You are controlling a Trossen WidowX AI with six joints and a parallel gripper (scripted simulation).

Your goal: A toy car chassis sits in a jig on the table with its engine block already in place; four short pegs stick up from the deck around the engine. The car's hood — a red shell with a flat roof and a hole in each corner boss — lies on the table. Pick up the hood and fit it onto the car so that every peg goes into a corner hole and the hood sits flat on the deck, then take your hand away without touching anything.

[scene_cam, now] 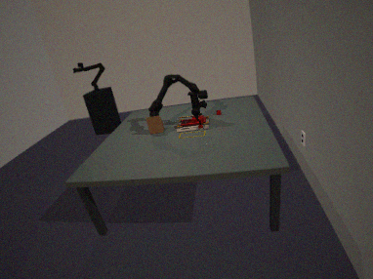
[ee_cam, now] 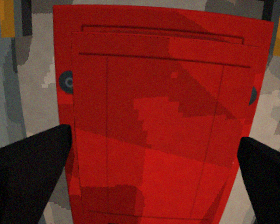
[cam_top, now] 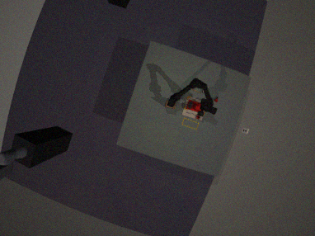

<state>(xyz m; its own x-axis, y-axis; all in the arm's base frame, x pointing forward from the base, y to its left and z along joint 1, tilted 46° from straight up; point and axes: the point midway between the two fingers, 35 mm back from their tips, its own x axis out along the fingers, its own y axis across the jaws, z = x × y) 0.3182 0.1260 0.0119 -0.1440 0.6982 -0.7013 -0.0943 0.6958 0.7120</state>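
Right now the red hood is right at my gripper tip.
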